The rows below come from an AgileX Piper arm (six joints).
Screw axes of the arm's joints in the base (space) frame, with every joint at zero. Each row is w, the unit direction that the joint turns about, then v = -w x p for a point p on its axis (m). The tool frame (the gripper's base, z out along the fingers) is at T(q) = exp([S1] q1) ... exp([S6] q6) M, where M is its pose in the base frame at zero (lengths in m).
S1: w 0 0 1 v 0 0 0
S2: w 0 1 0 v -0.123 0 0
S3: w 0 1 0 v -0.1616 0 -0.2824
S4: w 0.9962 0 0.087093 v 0 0.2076 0
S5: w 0 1 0 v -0.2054 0 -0.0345
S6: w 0.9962 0 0.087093 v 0 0.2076 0
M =
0.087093 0 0.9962 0.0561
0 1 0 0
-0.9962 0 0.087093 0.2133
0 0 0 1
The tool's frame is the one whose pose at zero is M.
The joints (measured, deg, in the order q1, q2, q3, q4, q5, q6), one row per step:
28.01, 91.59, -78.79, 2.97, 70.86, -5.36
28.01, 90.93, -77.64, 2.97, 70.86, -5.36
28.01, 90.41, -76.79, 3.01, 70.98, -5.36
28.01, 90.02, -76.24, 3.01, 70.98, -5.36
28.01, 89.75, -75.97, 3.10, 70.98, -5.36
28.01, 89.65, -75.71, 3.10, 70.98, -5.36
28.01, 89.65, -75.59, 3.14, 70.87, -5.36
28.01, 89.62, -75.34, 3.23, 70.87, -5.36
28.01, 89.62, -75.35, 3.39, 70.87, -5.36
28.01, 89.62, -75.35, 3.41, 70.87, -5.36
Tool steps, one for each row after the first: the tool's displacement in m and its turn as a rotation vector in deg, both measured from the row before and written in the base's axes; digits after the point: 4 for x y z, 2 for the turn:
-0.0036, -0.0019, -0.0018, -0.23, 0.43, 0.00
-0.0030, -0.0015, -0.0012, -0.18, 0.42, 0.00
-0.0020, -0.0010, -0.0005, -0.08, 0.14, 0.00
-0.0012, -0.0005, 0.0002, 0.08, 0.04, -0.01
-0.0007, -0.0004, -0.0007, -0.08, 0.14, 0.00
-0.0001, 0.0000, -0.0005, 0.03, 0.03, -0.01
-0.0006, -0.0001, -0.0010, -0.02, 0.24, -0.01
-0.0001, 0.0002, 0.0001, 0.14, 0.07, -0.03
0.0000, 0.0000, 0.0000, 0.02, 0.01, 0.00

